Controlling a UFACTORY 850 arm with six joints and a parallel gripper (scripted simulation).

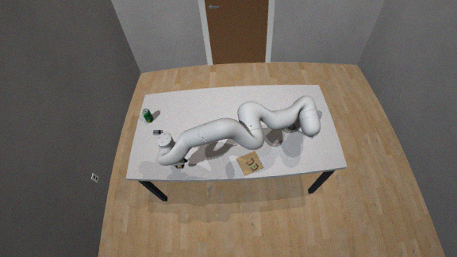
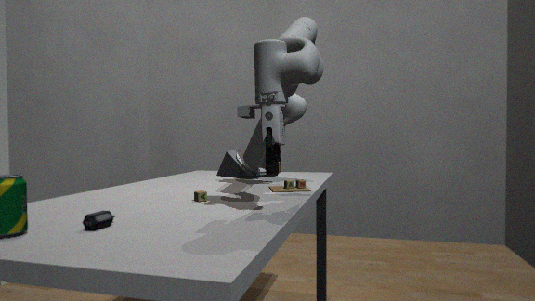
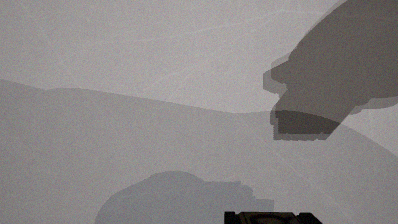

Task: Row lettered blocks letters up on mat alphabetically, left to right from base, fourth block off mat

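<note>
Now: the mat 440 mm behind my hand, 120 mm below it and 100 mm to the right of it. From my hand the other things lie so: can: 430 mm to the right, 400 mm ahead, 60 mm below; black object: 300 mm to the right, 270 mm ahead, 110 mm below.
</note>
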